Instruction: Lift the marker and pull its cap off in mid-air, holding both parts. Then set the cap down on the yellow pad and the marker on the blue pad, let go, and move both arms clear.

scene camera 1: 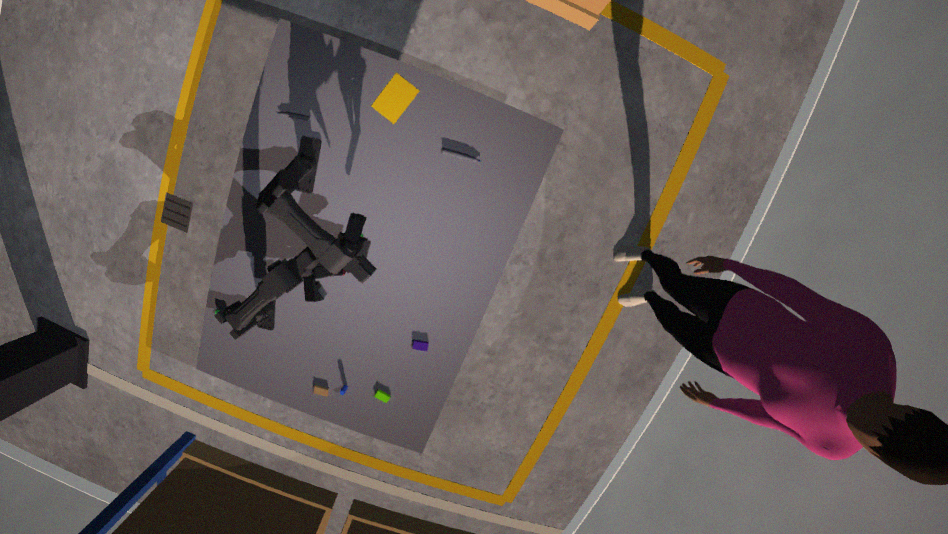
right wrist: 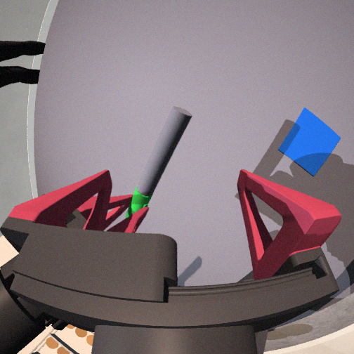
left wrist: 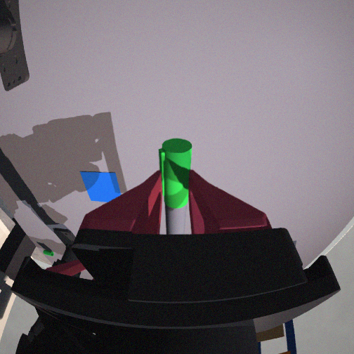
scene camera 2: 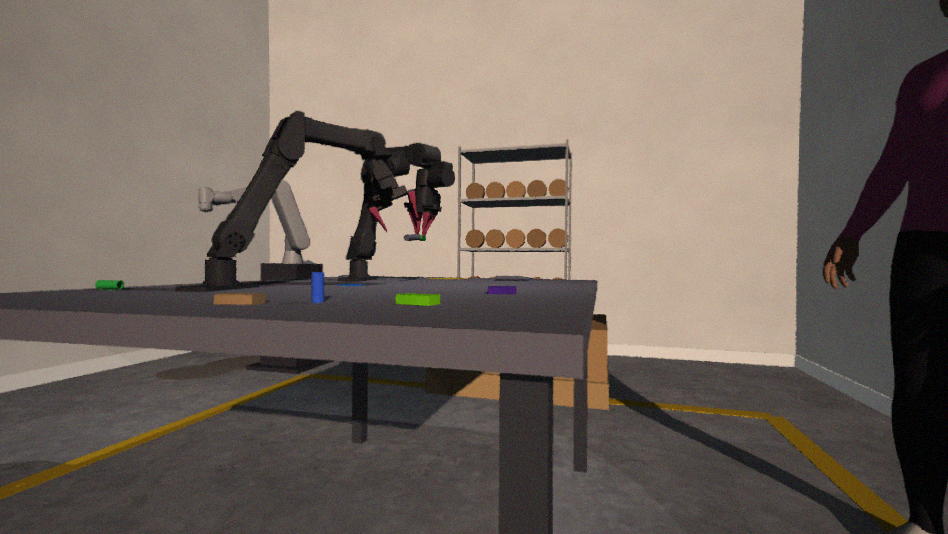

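Seen in the pictures: left gripper, fingertip midpoint: (scene camera 2: 420, 237); right gripper, fingertip midpoint: (scene camera 2: 402, 225); left arm's base, origin of the base link: (scene camera 1: 308, 165) (scene camera 2: 358, 280); right arm's base, origin of the base link: (scene camera 1: 267, 306) (scene camera 2: 220, 289).
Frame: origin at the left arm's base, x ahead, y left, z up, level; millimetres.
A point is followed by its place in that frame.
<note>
My left gripper (scene camera 2: 422, 233) @(y -202, x 278, z 142 mm) (left wrist: 174, 177) is shut on the marker's green cap (left wrist: 177, 165) (right wrist: 139, 201), holding the marker in mid-air. The marker's grey body (scene camera 2: 409, 237) @(y -314, x 276, z 136 mm) (right wrist: 165, 150) is joined to the cap. My right gripper (scene camera 2: 400, 230) @(y -278, x 245, z 174 mm) (right wrist: 174, 176) is open and empty, close beside the left one; in the right wrist view the body slants between and beyond its fingertips. The blue pad (scene camera 2: 350, 285) @(y -340, x 114, z -1 mm) (left wrist: 100, 186) (right wrist: 311, 142) lies on the table below. The yellow pad (scene camera 1: 396, 99) @(y 298, x 272, z 0 mm) lies at the table's upper part in scene camera 1, where the arms hide both grippers.
A purple block (scene camera 1: 419, 344) @(y -585, x 555, z 15 mm) (scene camera 2: 502, 289) @(y -609, x 562, z 10 mm), a light green block (scene camera 1: 382, 396) @(y -866, x 451, z 15 mm) (scene camera 2: 417, 299) @(y -889, x 454, z 9 mm), a tan block (scene camera 1: 321, 390) @(y -911, x 187, z 15 mm) (scene camera 2: 239, 299) @(y -935, x 195, z 8 mm) and an upright blue cylinder (scene camera 2: 317, 287) @(y -881, x 289, z 24 mm) stand on the table. A green cylinder (scene camera 2: 109, 284) @(y -681, x -280, z 12 mm) lies at its left. A person (scene camera 1: 796, 358) stands beyond the table.
</note>
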